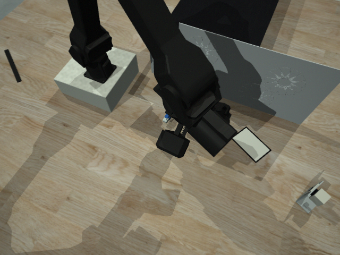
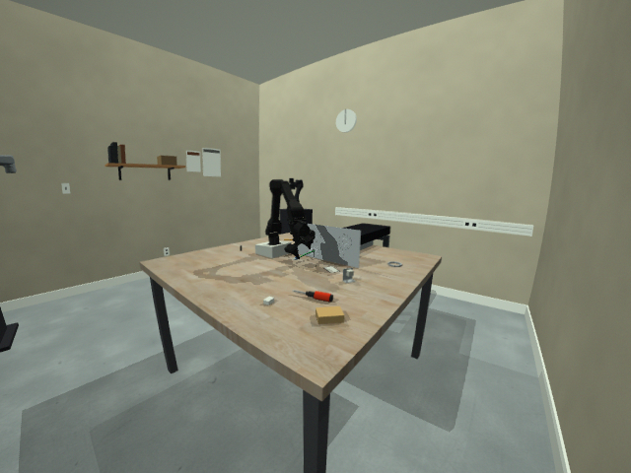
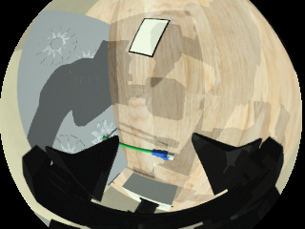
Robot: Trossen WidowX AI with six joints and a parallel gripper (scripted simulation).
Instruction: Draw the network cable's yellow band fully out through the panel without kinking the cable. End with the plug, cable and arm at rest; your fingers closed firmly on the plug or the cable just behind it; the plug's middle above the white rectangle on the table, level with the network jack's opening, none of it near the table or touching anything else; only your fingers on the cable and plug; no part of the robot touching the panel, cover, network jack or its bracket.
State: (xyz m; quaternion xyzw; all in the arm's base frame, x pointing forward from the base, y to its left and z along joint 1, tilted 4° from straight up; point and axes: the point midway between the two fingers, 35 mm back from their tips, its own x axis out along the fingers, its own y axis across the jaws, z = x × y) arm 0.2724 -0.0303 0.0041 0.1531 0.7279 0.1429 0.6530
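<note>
Right now the blue plug is 60 mm behind my hand, 20 mm to the left of it and 70 mm below it. Round my hand: screwdriver: 300 mm ahead, 270 mm to the right, 80 mm below; small white block: 220 mm ahead, 400 mm to the right, 80 mm below; white rectangle: 160 mm ahead, 50 mm to the left, 90 mm below.
</note>
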